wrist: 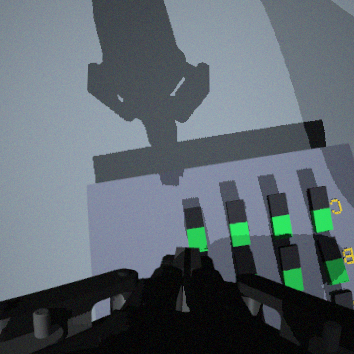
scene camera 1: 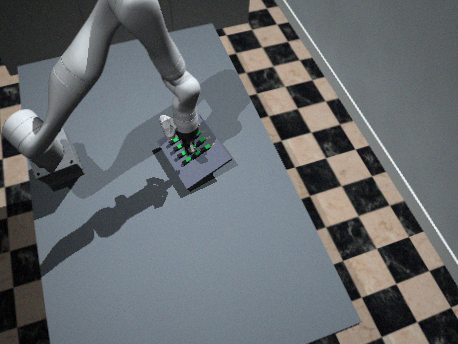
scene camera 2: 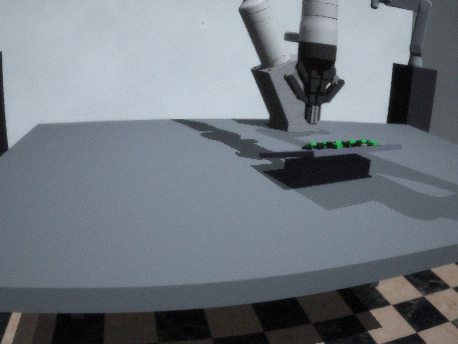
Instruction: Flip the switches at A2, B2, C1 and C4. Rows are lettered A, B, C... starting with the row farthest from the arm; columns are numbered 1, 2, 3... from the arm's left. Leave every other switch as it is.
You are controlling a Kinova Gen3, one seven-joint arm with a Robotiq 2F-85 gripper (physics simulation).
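Observation:
The tilted lilac switch panel [scene camera 1: 202,172] [scene camera 2: 392,148] [wrist: 130,215] carries rows of black and green rocker switches. In the wrist view, row C is uppermost and column 1 is at the right. The C1 switch [wrist: 322,220], C4 switch [wrist: 196,238] and B2 switch [wrist: 292,278] each show black on the upper half and green on the lower half. The A2 switch is hidden behind my fingers. My gripper [scene camera 1: 192,149] [scene camera 2: 314,116] [wrist: 186,262] is shut and empty, pointing down above the panel. In the wrist view its tips overlap the area just below C4.
The panel rests on a dark block [scene camera 2: 327,171] on the grey table [scene camera 1: 200,260] [scene camera 2: 150,225]. My arm's base [scene camera 1: 57,160] stands at the table's left in scene camera 1. A second arm [scene camera 2: 420,37] stands on a dark pedestal [scene camera 2: 410,95] behind. Arm shadows cross the panel.

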